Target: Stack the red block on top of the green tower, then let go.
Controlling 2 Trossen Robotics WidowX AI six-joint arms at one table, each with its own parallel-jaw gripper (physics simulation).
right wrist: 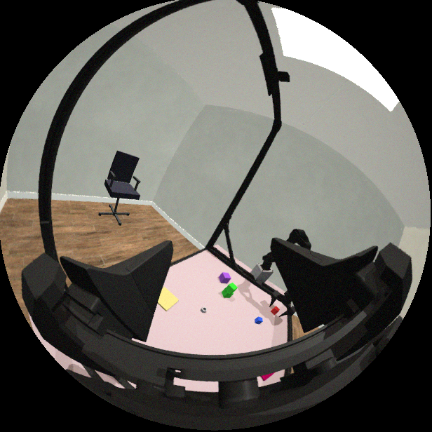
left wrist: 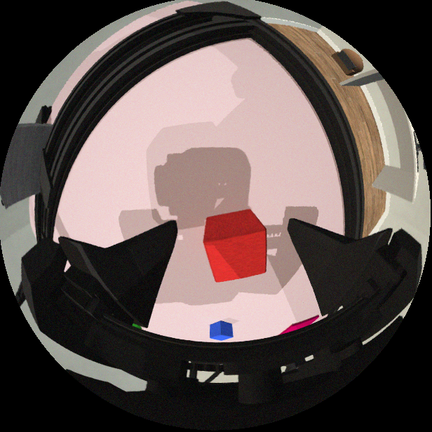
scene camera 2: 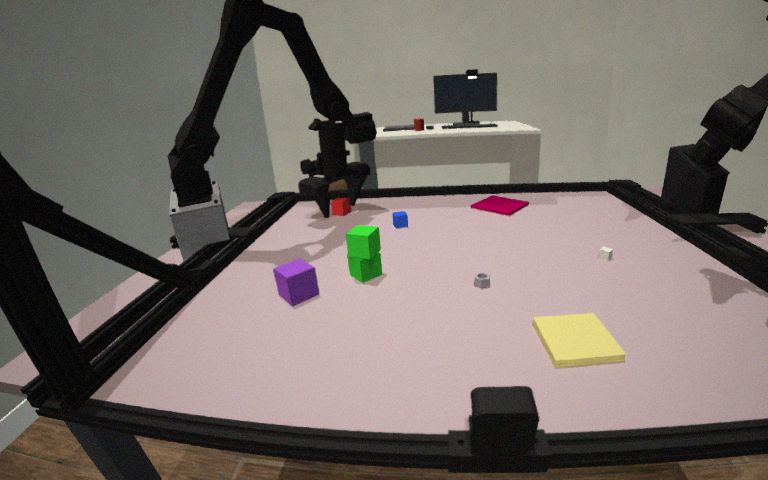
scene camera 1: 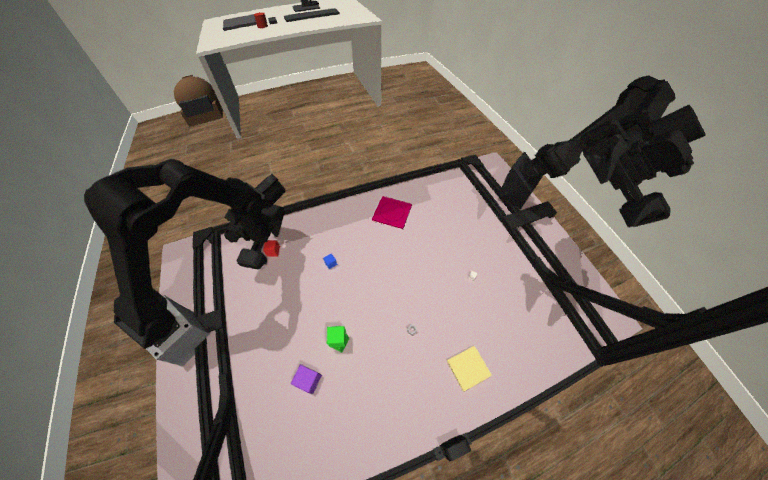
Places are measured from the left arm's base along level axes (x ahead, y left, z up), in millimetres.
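Pixels of known places: left gripper, fingertip midpoint: (scene camera 2: 340, 211) (scene camera 1: 271, 249); right gripper, fingertip midpoint: (scene camera 1: 618, 204); left arm's base at its link origin: (scene camera 2: 194, 196) (scene camera 1: 159, 326); right arm's base at its link origin: (scene camera 2: 701, 159) (scene camera 1: 528, 171).
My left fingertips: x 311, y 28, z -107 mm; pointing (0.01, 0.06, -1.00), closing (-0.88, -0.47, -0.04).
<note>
For each thing: its middle in the pictures, then the offset to it from my left fingertips.
- red block at the middle of its body: (scene camera 2: 341, 206) (scene camera 1: 271, 248) dx +2, dy -8, dz +13 mm
- green tower at the middle of its body: (scene camera 2: 363, 242) (scene camera 1: 336, 336) dx -67, dy -333, dz +53 mm
- blue block at the middle of its body: (scene camera 2: 400, 219) (scene camera 1: 330, 261) dx +78, dy -169, dz +10 mm
- purple block at the middle of its body: (scene camera 2: 296, 281) (scene camera 1: 306, 379) dx -177, dy -334, dz +19 mm
- grey nut at the middle of its body: (scene camera 2: 482, 280) dx +62, dy -453, dz +3 mm
- white piece at the middle of its body: (scene camera 2: 605, 253) dx +282, dy -503, dz +4 mm
- yellow pad at the middle of its body: (scene camera 2: 575, 338) (scene camera 1: 468, 368) dx +68, dy -611, dz +1 mm
- magenta pad at the middle of its body: (scene camera 2: 499, 205) (scene camera 1: 392, 212) dx +327, dy -196, dz +0 mm
The red block (scene camera 1: 271, 248) (scene camera 2: 340, 206) (left wrist: 235, 250) (right wrist: 275, 310) rests on the pink mat at the back left. My left gripper (scene camera 1: 265, 240) (scene camera 2: 339, 208) (left wrist: 234, 225) is open and low over it. In the left wrist view the block shows between the fingers, with a gap on each side. The green tower (scene camera 1: 336, 337) (scene camera 2: 363, 253) (right wrist: 229, 290) is two green blocks stacked, slightly turned against each other, nearer the front. A green sliver of it shows at the left wrist view's lower edge. My right gripper (scene camera 1: 620, 189) (right wrist: 222, 245) is open and raised high at the right, far from the blocks.
A blue block (scene camera 1: 330, 260) (scene camera 2: 400, 219) lies between the red block and tower. A purple block (scene camera 1: 306, 378) (scene camera 2: 296, 281) stands left of the tower. A grey nut (scene camera 2: 481, 280), white piece (scene camera 2: 605, 253), yellow pad (scene camera 2: 577, 339) and magenta pad (scene camera 2: 499, 204) lie farther right. Black rails border the mat.
</note>
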